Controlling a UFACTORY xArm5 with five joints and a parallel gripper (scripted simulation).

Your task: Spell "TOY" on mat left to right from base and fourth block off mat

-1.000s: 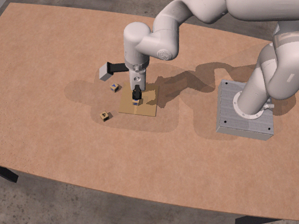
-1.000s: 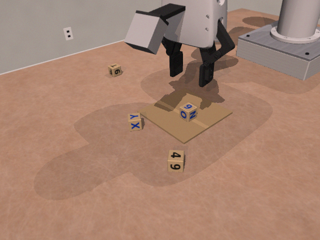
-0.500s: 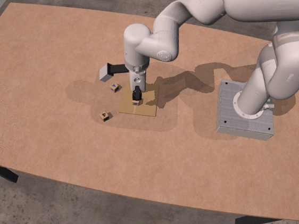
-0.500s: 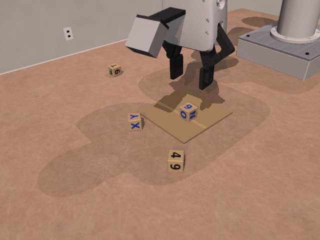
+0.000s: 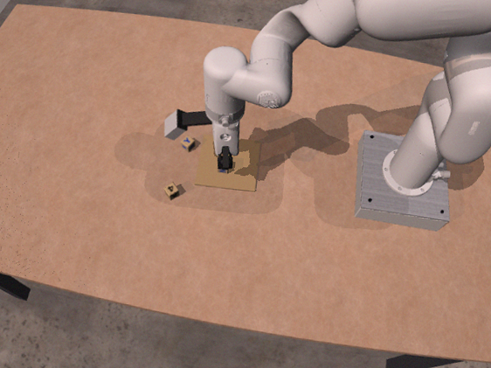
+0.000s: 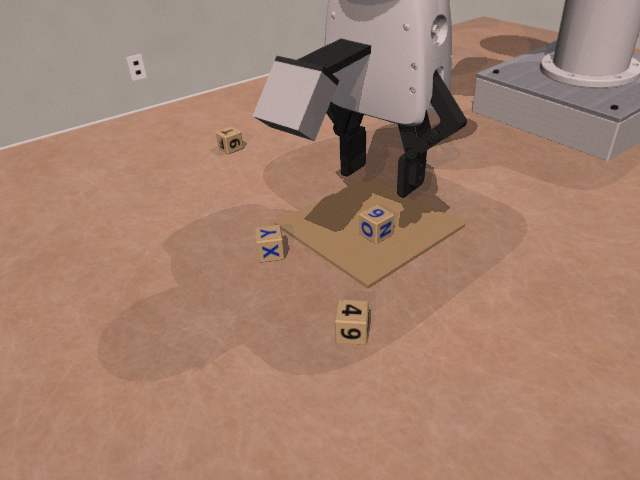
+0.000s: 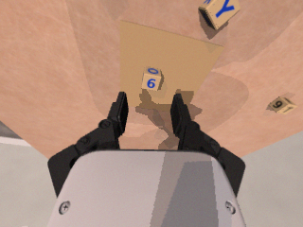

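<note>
My gripper is now 7 cm above the O block. Round my hand: tan mat: 8 cm below, 2 cm to the right, 1 cm behind; then T block: 28 cm to the right, 7 cm below, 2 cm behind.
</note>
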